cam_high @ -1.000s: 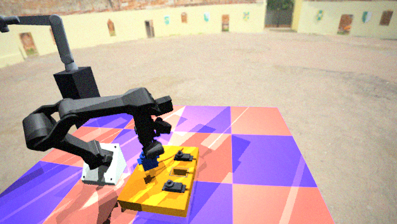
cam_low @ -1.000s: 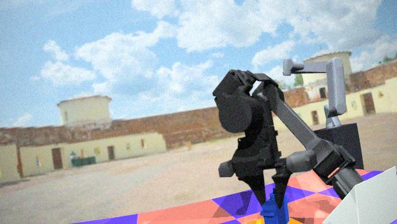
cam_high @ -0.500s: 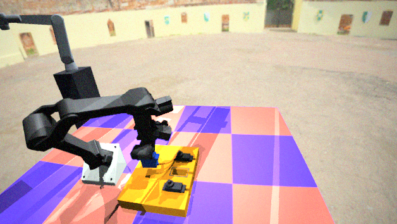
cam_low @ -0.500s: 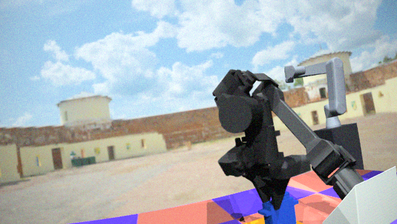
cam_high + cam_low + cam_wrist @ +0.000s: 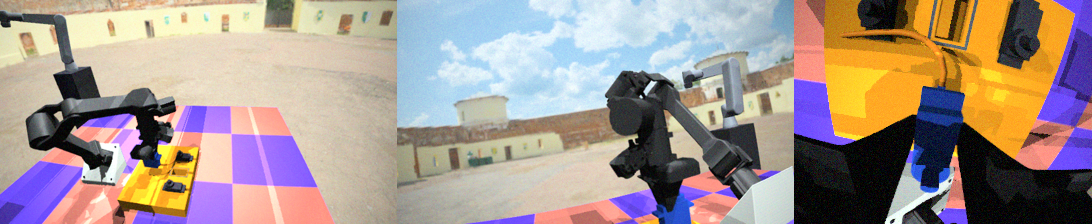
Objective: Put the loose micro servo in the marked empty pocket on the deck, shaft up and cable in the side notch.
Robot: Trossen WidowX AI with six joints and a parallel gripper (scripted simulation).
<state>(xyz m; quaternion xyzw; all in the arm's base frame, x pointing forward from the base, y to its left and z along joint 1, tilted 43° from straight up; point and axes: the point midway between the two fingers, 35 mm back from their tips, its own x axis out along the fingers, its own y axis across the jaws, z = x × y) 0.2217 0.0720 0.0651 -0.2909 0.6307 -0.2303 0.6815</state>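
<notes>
The yellow deck lies 100 mm below my gripper tip and 20 mm behind it.
</notes>
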